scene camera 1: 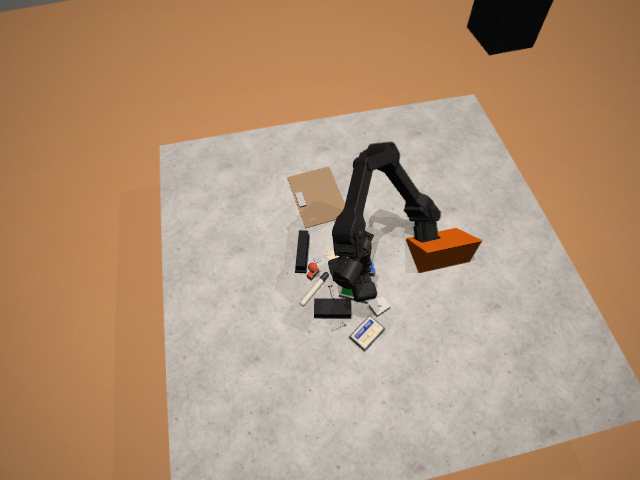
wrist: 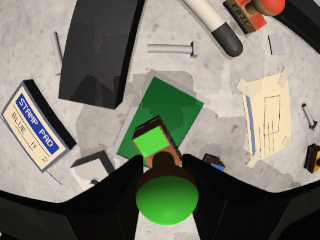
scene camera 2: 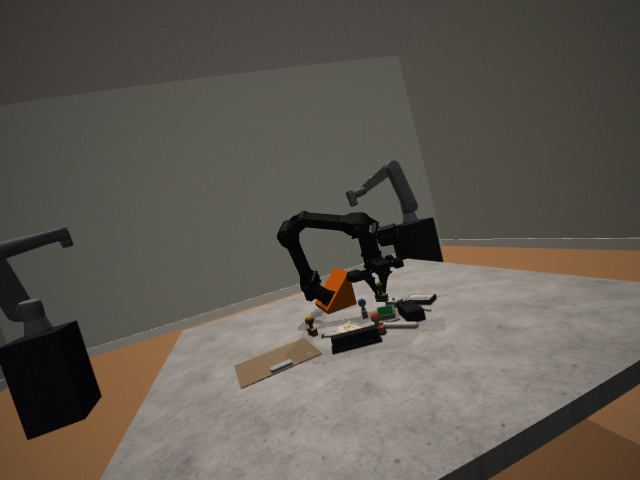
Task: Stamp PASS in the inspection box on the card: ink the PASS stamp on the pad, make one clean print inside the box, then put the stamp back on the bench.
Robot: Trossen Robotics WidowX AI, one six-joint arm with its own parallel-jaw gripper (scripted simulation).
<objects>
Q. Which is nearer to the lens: the brown clipboard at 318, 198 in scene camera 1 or the black box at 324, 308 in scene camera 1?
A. The black box.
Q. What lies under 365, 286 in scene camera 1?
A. My gripper.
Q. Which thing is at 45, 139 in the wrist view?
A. A blue-labelled tin.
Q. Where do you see a cream card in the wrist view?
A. At 266, 101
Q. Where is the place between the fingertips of my gripper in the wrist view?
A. At 162, 161
</objects>
